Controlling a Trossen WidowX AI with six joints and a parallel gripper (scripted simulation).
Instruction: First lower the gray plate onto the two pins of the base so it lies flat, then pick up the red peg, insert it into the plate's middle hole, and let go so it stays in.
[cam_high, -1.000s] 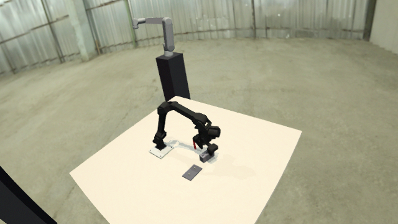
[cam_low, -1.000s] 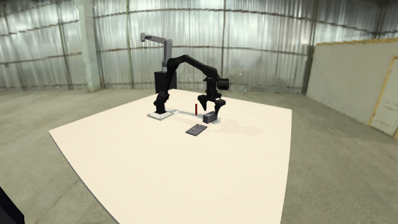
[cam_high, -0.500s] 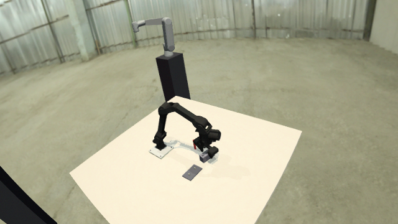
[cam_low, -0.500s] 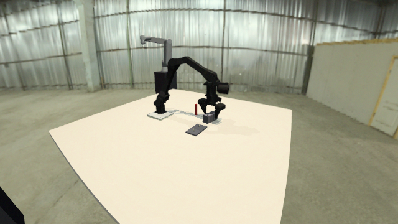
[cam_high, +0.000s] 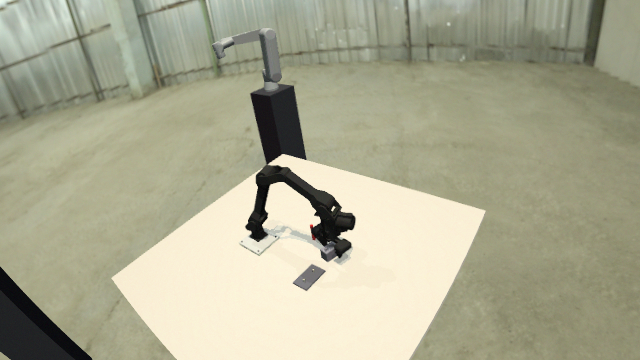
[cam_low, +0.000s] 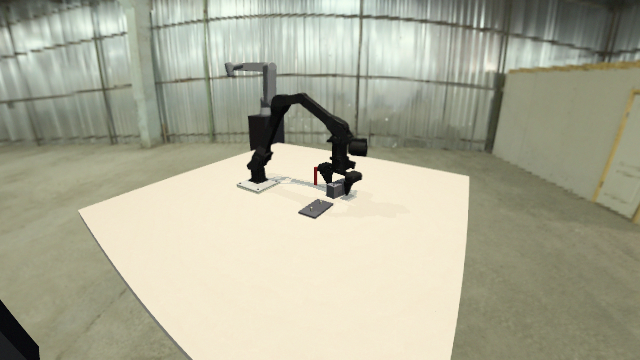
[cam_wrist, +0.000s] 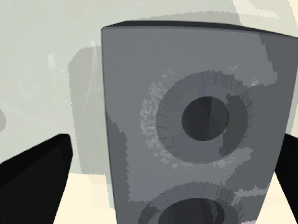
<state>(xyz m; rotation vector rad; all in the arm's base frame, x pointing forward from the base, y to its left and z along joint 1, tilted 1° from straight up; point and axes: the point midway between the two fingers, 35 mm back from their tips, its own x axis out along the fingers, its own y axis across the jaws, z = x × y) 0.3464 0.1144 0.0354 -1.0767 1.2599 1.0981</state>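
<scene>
Right now my gripper tip is 30 mm below the gray plate. Round my gripper tip: base 150 mm to the right, 10 mm ahead; then red peg 130 mm behind, 30 mm above, 20 mm to the left.
</scene>
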